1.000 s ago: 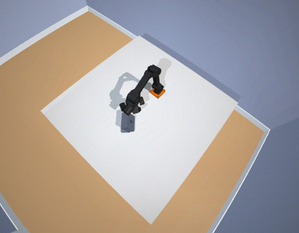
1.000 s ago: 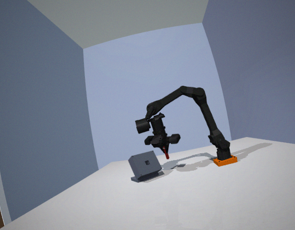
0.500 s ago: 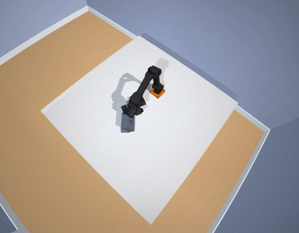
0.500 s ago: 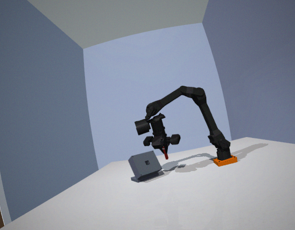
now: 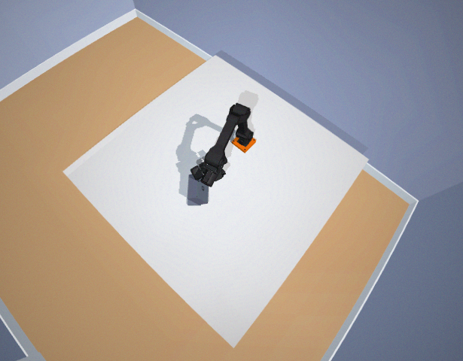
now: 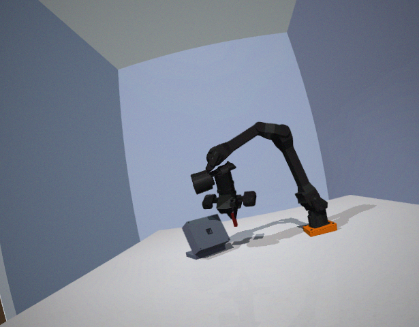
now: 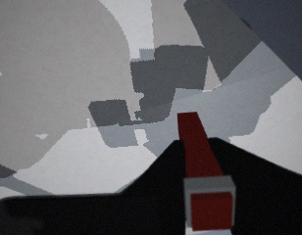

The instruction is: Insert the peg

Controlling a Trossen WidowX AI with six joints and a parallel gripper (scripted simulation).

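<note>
Right now my gripper tip is 110 mm short of the grey sloped panel, 40 mm to the right of it and 30 mm above it. The rest, counted from my gripper tip: red square peg 20 mm above, 10 mm to the left.
</note>
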